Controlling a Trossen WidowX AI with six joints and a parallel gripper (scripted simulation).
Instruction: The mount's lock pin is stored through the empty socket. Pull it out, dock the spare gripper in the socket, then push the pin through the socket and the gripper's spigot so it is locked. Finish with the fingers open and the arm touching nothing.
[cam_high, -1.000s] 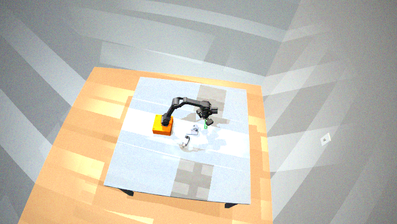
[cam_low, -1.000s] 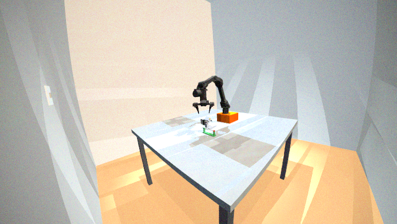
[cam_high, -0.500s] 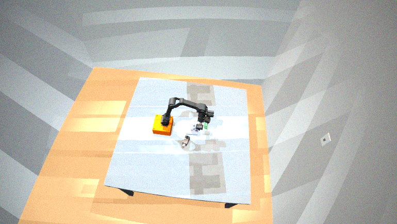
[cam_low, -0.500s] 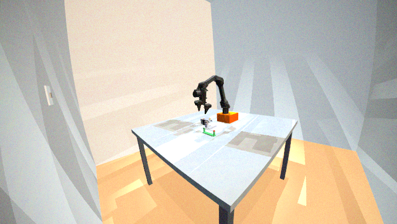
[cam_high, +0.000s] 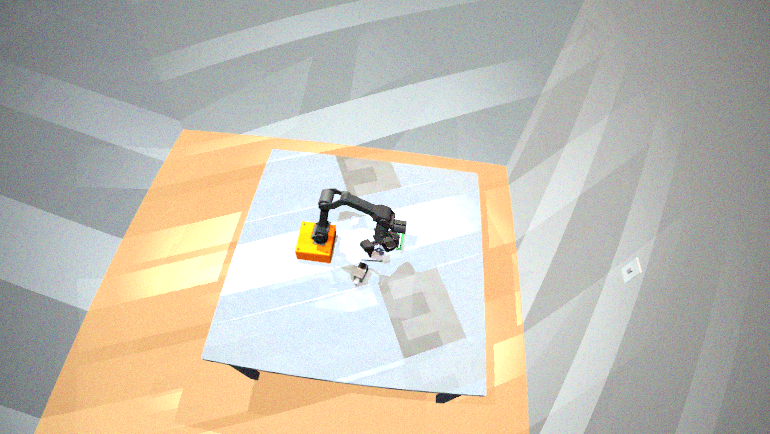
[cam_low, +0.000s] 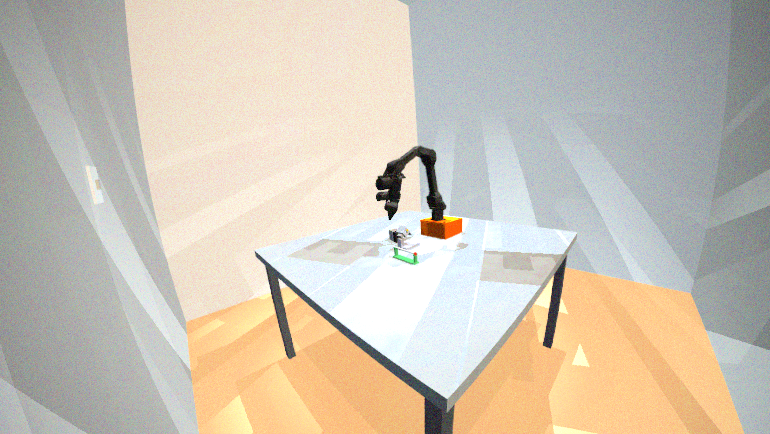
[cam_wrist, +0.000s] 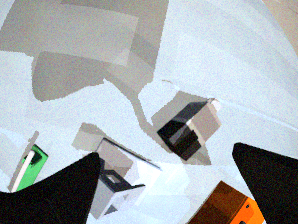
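My gripper tip is 13 cm above the spare gripper, 7 cm to the left of it and 6 cm past it. Round my gripper tip: green bracket (21 cm to the left, 13 cm below, 7 cm ahead); mount (10 cm below, 8 cm to the left, 2 cm behind).
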